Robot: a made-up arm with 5 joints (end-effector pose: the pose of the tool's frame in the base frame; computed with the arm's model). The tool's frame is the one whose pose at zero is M.
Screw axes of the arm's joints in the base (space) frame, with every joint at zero. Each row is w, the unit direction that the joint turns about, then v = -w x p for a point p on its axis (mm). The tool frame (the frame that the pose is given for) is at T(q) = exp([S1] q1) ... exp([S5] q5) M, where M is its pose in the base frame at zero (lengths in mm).
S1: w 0 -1 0 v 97.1 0 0
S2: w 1 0 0 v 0 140.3 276.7
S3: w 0 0 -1 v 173.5 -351.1 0
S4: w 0 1 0 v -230.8 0 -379.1
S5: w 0 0 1 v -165.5 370.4 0
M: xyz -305.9 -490.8 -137.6 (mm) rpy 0 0 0 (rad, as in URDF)
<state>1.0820 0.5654 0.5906 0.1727 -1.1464</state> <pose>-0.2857 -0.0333 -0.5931 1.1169 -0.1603 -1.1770</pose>
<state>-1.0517 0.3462 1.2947 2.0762 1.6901</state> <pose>0.0187 0.3128 0.5487 2.3184 0.5778 -1.0034</pose>
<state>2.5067 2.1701 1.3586 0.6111 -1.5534</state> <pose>0.0978 -0.5770 -0.6412 0.3954 0.4717 0.0475</pose>
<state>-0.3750 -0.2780 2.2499 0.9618 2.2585</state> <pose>-0.1151 -0.2662 -0.1496 0.4787 -0.2241 0.0003</pose>
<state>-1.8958 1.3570 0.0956 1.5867 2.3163</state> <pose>0.6354 -0.0833 0.6454 2.8605 -0.7789 -0.6105</pose>
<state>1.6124 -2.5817 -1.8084 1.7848 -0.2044</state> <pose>-0.0130 -0.0216 0.1517 -0.6648 2.2926 -1.9118</pose>
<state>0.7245 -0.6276 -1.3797 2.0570 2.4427</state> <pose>-0.7365 -0.4243 -0.1667 0.9483 2.1722 1.0347</pose>
